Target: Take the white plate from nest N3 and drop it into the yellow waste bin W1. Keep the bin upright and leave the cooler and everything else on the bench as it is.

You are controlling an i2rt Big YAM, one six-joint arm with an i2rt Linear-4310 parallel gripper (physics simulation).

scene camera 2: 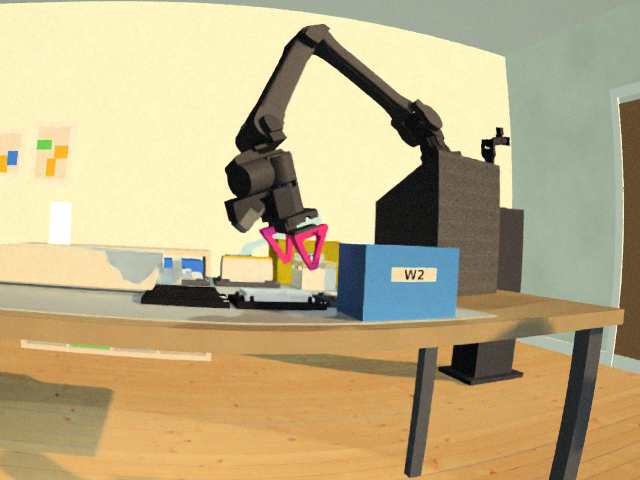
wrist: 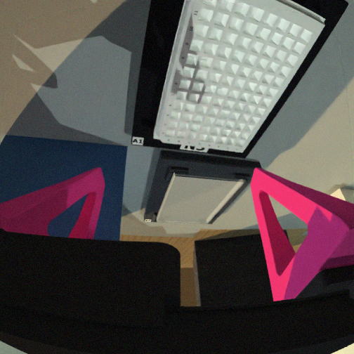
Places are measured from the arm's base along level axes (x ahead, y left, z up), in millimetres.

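Pixels of known places: gripper, fingertip midpoint: [scene camera 2: 300,266]; arm's base, link origin: [scene camera 2: 441,168].
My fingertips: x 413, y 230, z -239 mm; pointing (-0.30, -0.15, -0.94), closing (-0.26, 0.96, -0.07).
Ahead of a thing's pixels: the offset from my fingertips to its middle. "*": to the spot under its first point.
The white many-welled plate @[39 mm ahead, 30 mm right, 57 mm down] [scene camera 2: 276,295] [wrist: 235,75] sits in the black nest N3 @[38 mm ahead, 30 mm right, 65 mm down] [scene camera 2: 281,305] [wrist: 145,100], slightly turned in the wrist view. My gripper [scene camera 2: 299,264] [wrist: 177,175] is open and empty, its pink fingers spread wide. It hangs above the plate's level; in the wrist view the fingertips are beyond the plate's labelled end. The yellow bin @[* 206 mm back, 481 mm right, 19 mm up] [scene camera 2: 331,250] stands upright behind the fingers, partly hidden by them, a pale box and the blue bin; its label cannot be read. I cannot tell which thing is the cooler.
The blue bin W2 @[150 mm back, 95 mm left, 16 mm down] [scene camera 2: 403,302] [wrist: 60,155] stands close beside N3. Another dark nest [wrist: 155,200] with a pale insert lies past N3's labelled end. A black nest @[* 214 mm ahead, 9 mm left, 62 mm down] [scene camera 2: 183,297] stands left of N3. A yellow-topped box @[40 mm ahead, 419 mm right, 31 mm down] [scene camera 2: 245,268] and a pale box @[132 mm back, 388 mm right, 41 mm down] [scene camera 2: 305,279] stand behind.
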